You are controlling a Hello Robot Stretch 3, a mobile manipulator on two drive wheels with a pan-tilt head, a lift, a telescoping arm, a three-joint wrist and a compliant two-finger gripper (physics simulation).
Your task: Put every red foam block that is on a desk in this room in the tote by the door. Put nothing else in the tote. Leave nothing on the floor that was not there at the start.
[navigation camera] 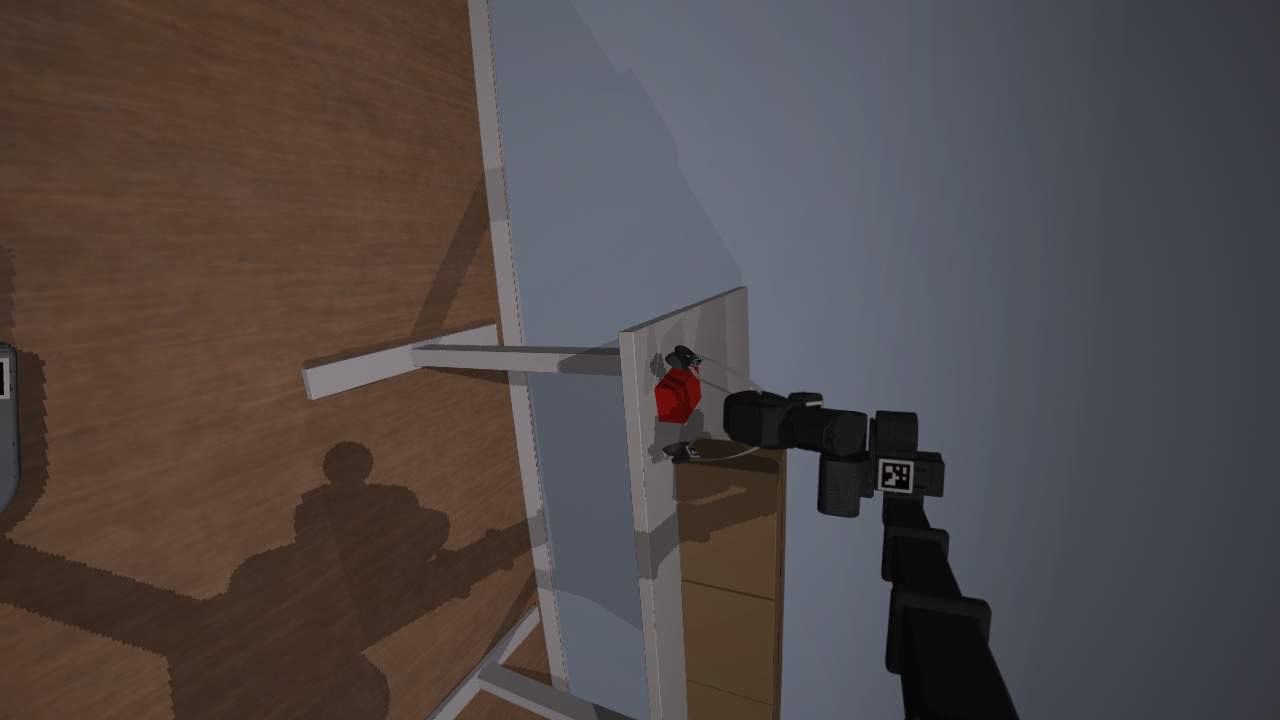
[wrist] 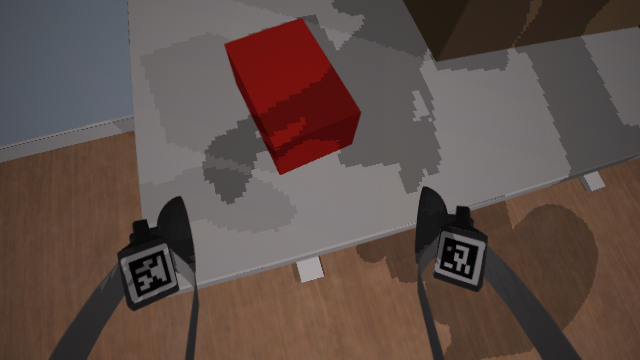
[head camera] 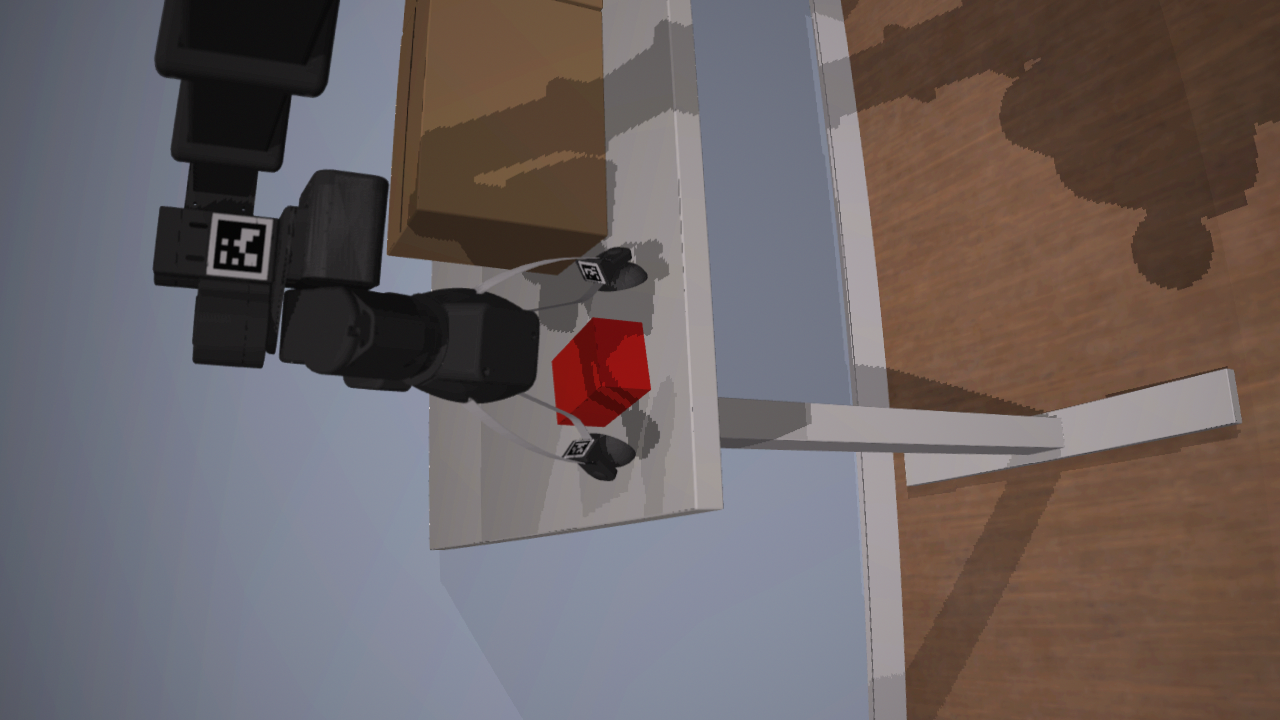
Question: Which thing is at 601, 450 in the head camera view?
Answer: My gripper.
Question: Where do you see my gripper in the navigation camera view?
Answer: At 670, 403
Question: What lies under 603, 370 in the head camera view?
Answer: A red foam block.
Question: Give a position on a red foam block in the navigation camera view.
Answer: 678, 393
